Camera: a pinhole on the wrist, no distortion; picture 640 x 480 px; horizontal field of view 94.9 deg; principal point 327.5 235.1 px. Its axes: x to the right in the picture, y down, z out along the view. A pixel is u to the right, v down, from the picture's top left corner.
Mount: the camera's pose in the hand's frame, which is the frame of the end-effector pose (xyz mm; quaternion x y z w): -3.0 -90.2 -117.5 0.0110 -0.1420 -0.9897 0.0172
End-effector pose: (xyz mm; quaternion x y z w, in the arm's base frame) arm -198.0 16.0 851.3 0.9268 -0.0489 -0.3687 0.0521
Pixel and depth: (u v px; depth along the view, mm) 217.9 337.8 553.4
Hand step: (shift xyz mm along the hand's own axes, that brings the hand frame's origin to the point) 194.5 -112.8 471.4
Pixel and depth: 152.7 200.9 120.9
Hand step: 65.2 -40.1 -4.3
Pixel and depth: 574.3 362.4 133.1
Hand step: -116.5 -112.3 24.5
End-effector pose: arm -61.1 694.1 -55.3 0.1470 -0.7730 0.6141 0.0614
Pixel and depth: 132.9 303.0 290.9
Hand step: 183.9 -65.9 183.8
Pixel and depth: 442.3 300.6 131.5
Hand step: -56.9 -83.3 16.0
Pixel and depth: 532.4 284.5 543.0
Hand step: -393.1 -39.5 422.8
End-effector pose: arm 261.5 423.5 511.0 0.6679 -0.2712 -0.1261 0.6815
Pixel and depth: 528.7 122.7 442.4
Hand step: -322.8 185.1 254.2
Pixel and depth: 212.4 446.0 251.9
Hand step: 94.5 -189.3 176.7
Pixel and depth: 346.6 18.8 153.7
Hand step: -20.6 61.1 -2.1
